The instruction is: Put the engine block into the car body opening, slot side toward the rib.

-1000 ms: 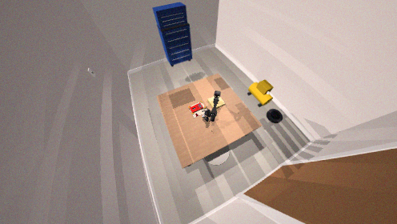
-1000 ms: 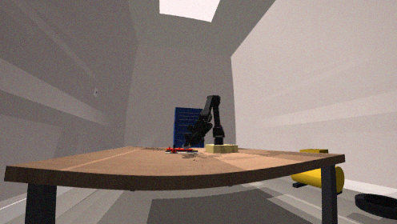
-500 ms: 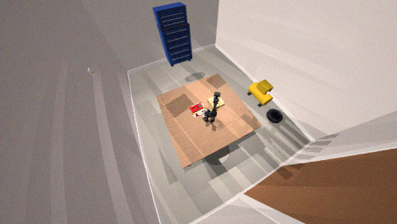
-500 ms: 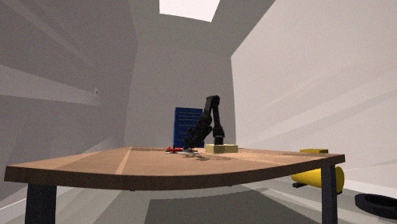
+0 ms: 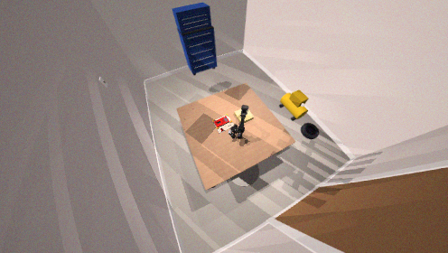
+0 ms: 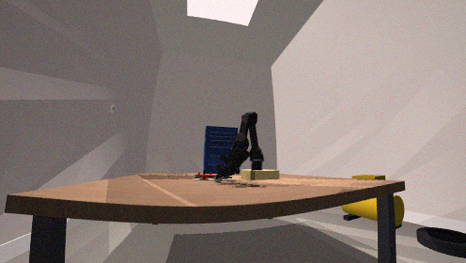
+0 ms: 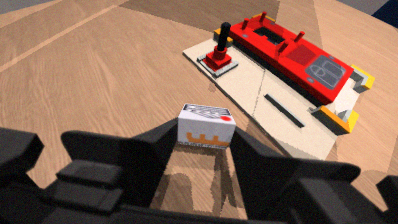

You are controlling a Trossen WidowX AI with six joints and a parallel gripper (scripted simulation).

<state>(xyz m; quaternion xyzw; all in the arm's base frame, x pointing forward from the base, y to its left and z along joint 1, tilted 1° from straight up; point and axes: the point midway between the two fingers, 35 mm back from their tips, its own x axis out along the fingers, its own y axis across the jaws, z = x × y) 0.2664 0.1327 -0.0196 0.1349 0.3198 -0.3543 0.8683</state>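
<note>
My gripper tip is right at the grey engine block. Round my gripper tip: grey base plate: 19 cm to the right, 1 cm below, 1 cm ahead.
</note>
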